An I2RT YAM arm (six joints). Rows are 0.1 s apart.
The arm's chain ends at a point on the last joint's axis. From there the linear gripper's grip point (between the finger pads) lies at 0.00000 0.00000 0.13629 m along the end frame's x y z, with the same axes.
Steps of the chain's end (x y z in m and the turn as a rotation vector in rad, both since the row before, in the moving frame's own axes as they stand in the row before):
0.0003, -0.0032, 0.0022, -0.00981, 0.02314, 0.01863
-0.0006, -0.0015, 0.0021, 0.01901, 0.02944, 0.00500
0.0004, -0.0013, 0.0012, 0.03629, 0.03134, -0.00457
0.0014, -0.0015, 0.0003, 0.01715, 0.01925, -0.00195
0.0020, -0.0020, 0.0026, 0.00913, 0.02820, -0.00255
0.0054, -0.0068, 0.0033, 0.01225, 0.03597, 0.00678
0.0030, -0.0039, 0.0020, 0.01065, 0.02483, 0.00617
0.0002, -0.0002, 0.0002, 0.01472, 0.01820, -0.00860
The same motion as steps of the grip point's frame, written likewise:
0.0034, -0.0018, 0.0022, -0.00981, 0.02314, 0.01863
0.0034, -0.0041, 0.0020, 0.01901, 0.02944, 0.00500
0.0047, -0.0063, 0.0010, 0.03629, 0.03134, -0.00457
0.0040, -0.0038, 0.0003, 0.01715, 0.01925, -0.00195
0.0058, -0.0032, 0.0025, 0.00913, 0.02820, -0.00255
0.0103, -0.0085, 0.0032, 0.01225, 0.03597, 0.00678
0.0064, -0.0053, 0.0020, 0.01065, 0.02483, 0.00617
0.0027, -0.0022, 0.0002, 0.01472, 0.01820, -0.00860

